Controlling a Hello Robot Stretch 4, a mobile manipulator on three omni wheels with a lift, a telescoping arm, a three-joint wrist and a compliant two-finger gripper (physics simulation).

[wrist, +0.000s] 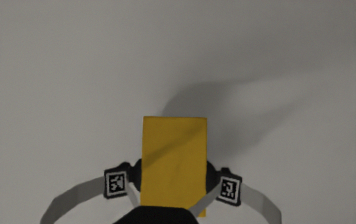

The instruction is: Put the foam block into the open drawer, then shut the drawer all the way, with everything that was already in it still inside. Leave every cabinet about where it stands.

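Places are measured from the robot's base along level axes (x ahead, y left, z up), in centimetres.
Pixels of known places: hand, its tool point: [175, 174].
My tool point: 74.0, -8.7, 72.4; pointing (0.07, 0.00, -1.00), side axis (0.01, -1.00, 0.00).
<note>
Behind a point stands the place of what it marks, as x, y, z.
The yellow foam block [174, 155] @[76.1, -8.8, 75.0] is at the lower middle of the wrist view, its long side pointing away from the gripper. My gripper [174, 175] @[74.0, -8.7, 72.4] is shut on the foam block, with one dark fingertip pressed against its left side and the other against its right side. The near end of the block is partly hidden behind the dark gripper body. The drawer does not show in this view.
A plain grey surface [90, 75] @[85.0, 2.7, 69.2] lies under and around the block. Soft shadows of the block and gripper fall on it, towards the upper right.
</note>
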